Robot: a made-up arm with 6 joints. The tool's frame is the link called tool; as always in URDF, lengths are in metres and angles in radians. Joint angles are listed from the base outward. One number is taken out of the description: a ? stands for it. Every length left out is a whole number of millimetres.
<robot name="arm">
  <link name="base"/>
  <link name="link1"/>
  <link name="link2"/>
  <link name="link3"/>
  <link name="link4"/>
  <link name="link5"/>
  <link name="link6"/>
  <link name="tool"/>
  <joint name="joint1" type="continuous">
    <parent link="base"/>
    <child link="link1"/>
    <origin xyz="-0.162 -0.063 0.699" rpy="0 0 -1.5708"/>
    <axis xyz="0 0 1"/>
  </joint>
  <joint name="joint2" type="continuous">
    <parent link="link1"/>
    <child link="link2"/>
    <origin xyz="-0.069 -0.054 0" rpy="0.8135 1.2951 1.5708"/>
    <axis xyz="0 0 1"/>
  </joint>
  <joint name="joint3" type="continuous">
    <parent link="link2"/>
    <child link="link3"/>
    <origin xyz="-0.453 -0.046 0" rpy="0.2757 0.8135 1.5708"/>
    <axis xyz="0 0 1"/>
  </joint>
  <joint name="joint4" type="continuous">
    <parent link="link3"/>
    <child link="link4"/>
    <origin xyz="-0.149 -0.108 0" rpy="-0.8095 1.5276 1.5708"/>
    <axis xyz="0 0 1"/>
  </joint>
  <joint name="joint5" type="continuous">
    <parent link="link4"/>
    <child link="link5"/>
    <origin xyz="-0.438 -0.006 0" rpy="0.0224 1.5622 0"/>
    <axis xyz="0 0 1"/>
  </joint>
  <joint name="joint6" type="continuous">
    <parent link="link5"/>
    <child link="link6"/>
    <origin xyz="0.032 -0.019 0" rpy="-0.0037 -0.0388 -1.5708"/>
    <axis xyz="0 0 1"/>
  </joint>
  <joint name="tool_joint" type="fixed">
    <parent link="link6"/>
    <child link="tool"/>
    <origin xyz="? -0.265 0" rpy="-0.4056 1.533 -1.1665"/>
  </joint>
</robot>
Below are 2 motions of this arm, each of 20 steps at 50 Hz.
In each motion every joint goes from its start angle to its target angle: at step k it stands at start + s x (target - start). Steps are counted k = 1, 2, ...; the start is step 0. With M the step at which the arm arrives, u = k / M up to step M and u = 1 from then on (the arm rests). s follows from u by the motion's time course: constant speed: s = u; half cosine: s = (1 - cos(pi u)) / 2; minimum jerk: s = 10 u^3 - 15 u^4 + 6 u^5.
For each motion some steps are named. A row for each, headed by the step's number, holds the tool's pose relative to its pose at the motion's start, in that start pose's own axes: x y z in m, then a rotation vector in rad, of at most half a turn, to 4 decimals.
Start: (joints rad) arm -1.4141 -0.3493 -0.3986 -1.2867 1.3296 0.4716
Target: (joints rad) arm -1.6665 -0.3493 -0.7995 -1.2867 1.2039 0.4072
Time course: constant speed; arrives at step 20
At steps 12, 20:
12: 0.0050 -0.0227 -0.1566 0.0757 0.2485 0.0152
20: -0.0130 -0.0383 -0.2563 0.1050 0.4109 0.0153

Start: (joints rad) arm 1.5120 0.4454 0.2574 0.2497 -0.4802 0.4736
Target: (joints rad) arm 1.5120 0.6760 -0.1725 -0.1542 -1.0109 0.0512
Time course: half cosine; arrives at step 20
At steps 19, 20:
19: -0.1187 -0.2955 -0.1392 0.6444 0.0142 -0.3024
20: -0.1199 -0.2971 -0.1400 0.6484 0.0129 -0.3046

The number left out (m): 0.048
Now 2 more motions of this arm.
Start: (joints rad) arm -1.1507 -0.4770 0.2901 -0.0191 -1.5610 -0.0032
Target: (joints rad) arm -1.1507 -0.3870 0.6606 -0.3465 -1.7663 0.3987
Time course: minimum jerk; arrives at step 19
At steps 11, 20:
11: -0.0471 -0.1312 0.0029 0.1364 -0.0706 -0.1666
20: -0.0769 -0.2036 -0.0193 0.2055 -0.0746 -0.2758

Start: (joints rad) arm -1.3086 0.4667 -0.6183 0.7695 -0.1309 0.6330
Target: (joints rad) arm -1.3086 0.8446 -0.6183 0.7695 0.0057 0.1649
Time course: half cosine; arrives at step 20
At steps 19, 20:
19: -0.2638 -0.0949 -0.0408 0.3238 -0.2570 -0.2765
20: -0.2654 -0.0952 -0.0413 0.3258 -0.2588 -0.2780

